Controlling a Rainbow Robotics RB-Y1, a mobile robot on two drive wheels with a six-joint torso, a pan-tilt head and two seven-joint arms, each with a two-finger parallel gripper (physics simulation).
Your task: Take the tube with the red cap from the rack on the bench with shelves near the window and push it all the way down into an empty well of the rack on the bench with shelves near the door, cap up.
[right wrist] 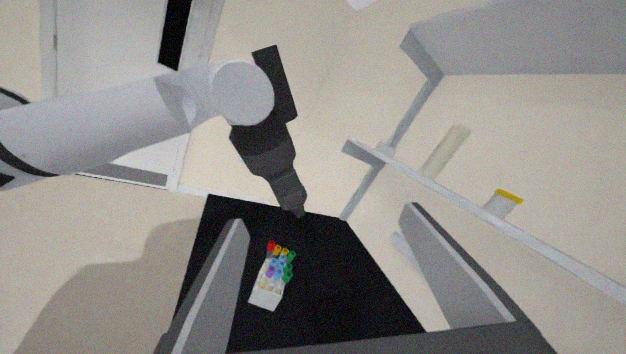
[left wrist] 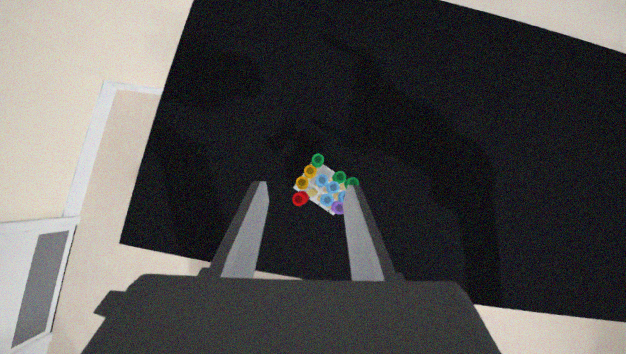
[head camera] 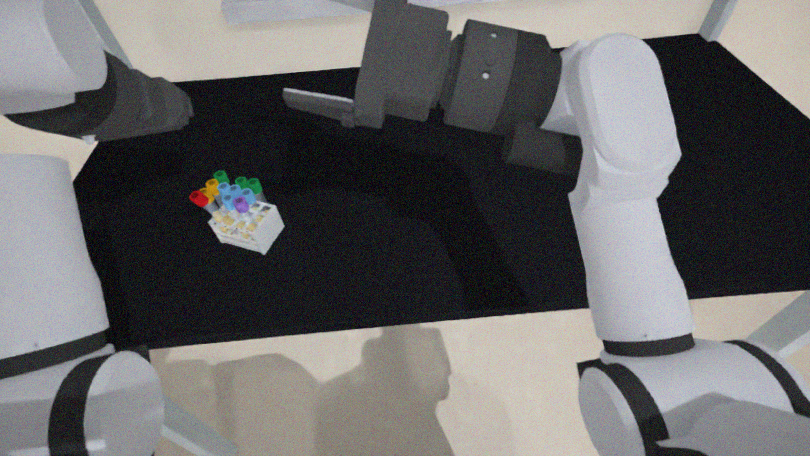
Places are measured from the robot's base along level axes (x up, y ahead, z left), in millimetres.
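Where they show: left gripper, fingertip midpoint: [right wrist: 296, 206] [left wrist: 306, 193] [head camera: 160, 121]; right gripper, fingertip midpoint: [right wrist: 324, 220] [head camera: 299, 39].
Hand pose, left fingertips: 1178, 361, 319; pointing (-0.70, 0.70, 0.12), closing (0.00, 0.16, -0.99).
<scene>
Things, the pixels of their top centre, and the offset from my left fingertips, as dx, dy, dz. "pt": a spot on its surface instead. Level surfaces: height alone.
- white rack, middle of its top: [head camera: 242, 213] [left wrist: 323, 186] [right wrist: 273, 276] -206, +22, -29
- black bench top, its level: dx -263
- red-capped tube, middle of its top: [left wrist: 309, 194] [head camera: 204, 189] [right wrist: 276, 246] -125, +1, -4
- yellow-lidded container, surface spot: [right wrist: 501, 204] pt +223, +418, -151
The white rack [head camera: 270, 233] [left wrist: 325, 170] [right wrist: 266, 299] stands on the black bench top [head camera: 368, 271] [left wrist: 410, 240] [right wrist: 330, 305] at the left in the head view. The red-capped tube [head camera: 198, 198] [left wrist: 300, 198] [right wrist: 271, 246] is at a rack corner, cap up, beside the yellow-capped tubes. Its cap shows outside the rack's outline, with tube body below it; its lower end is hidden. My left gripper [left wrist: 306, 193] is part open and empty, above the rack and apart from it. My right gripper [head camera: 286, 97] [right wrist: 324, 220] is wide open and empty, right of the rack.
Green [head camera: 220, 176], yellow [head camera: 211, 185], blue [head camera: 234, 190] and purple [head camera: 241, 204] caps crowd beside the red one. In the right wrist view, a shelf [right wrist: 450, 192] carries a yellow-lidded container [right wrist: 501, 204], and a door [right wrist: 110, 45] is at upper left.
</scene>
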